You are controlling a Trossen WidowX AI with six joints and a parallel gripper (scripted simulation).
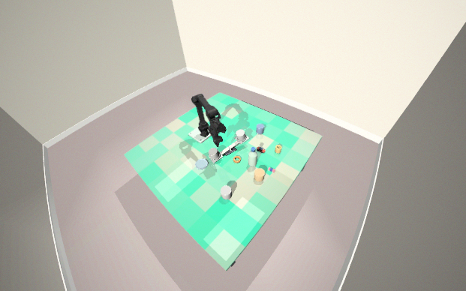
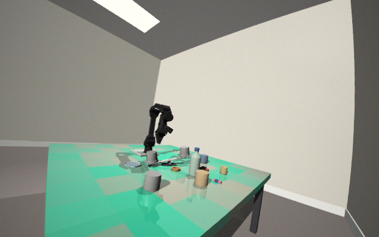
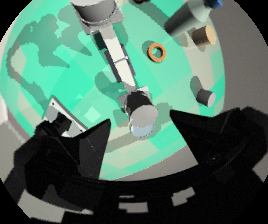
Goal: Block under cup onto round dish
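Now: gripper tip 10 cm above the grey block, 4 cm to the left of it and 1 cm past it. The rest, counted from my gripper tip: blue cup 42 cm to the left, 16 cm ahead, 11 cm below; then bottle 27 cm ahead, 6 cm to the left, 3 cm below; then light blue round dish 14 cm to the right, 14 cm below, 7 cm behind.
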